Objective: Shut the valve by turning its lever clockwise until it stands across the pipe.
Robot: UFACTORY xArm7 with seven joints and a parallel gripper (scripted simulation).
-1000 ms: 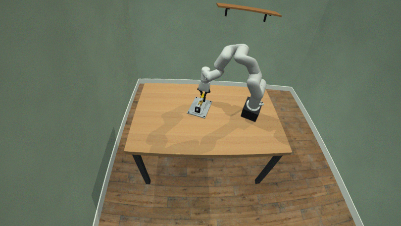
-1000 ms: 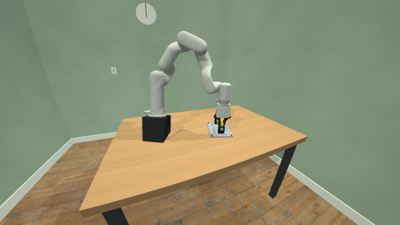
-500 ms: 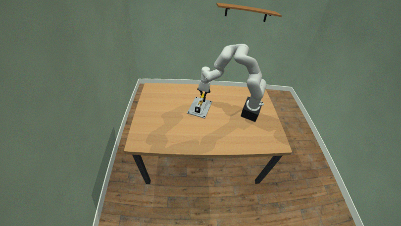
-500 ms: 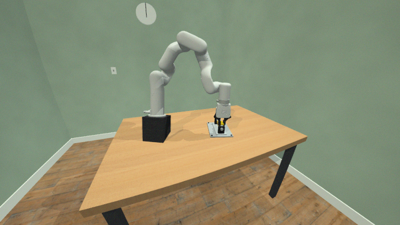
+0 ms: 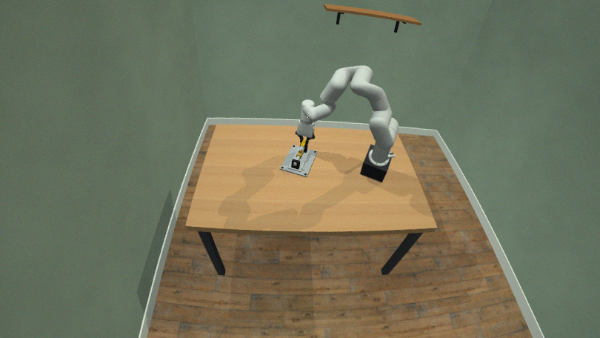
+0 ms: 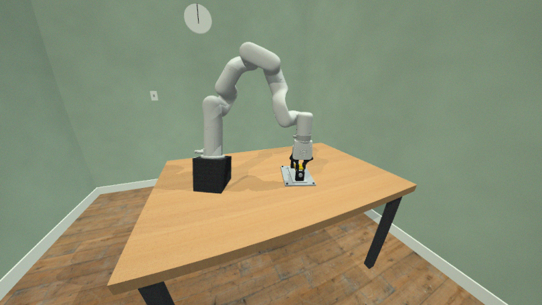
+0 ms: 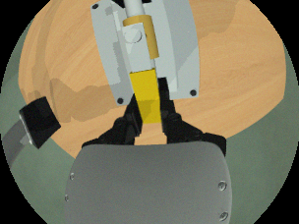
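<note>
The yellow lever lies 20 mm ahead of my hand and 40 mm to the left of it.
</note>
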